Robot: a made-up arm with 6 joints.
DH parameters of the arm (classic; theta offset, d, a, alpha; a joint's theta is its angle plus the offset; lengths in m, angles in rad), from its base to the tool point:
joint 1: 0 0.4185 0 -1.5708
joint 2: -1.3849 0 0.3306 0
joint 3: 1.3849 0 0.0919 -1.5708
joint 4: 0 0.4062 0 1.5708
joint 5: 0 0 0.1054 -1.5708
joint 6: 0 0.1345 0 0
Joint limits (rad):
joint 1: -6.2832..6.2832
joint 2: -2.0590..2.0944
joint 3: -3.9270..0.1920
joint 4: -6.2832..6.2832
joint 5: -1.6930..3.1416
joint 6: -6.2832..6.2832
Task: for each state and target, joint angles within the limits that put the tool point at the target. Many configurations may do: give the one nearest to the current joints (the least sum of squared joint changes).
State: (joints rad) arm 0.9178 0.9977 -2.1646 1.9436 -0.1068 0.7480
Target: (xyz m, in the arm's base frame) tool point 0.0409 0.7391 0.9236
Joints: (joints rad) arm 1.5969 0.6322 -2.5876 1.8838 0.2855 0.7480
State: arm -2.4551 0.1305 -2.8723 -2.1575 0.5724 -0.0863
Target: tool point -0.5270 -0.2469 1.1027
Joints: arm -2.7577 0.3257 -2.5338 -2.2030 0.4337 -0.0863
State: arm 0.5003 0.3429 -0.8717 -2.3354 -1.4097 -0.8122
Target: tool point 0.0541 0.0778 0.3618
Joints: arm 0.3910 0.4424 -0.2680 -2.8090 -1.3094 -0.8122
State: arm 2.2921 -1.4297 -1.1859 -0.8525 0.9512 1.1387
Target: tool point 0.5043 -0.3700 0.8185
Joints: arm 2.4503 -2.0196 -1.5745 -0.8835 0.9442 1.1387
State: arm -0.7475 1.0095 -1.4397 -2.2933 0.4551 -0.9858
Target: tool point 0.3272 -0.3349 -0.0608
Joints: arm -0.8540 1.1435 -1.2823 -2.3067 0.4524 -0.9858
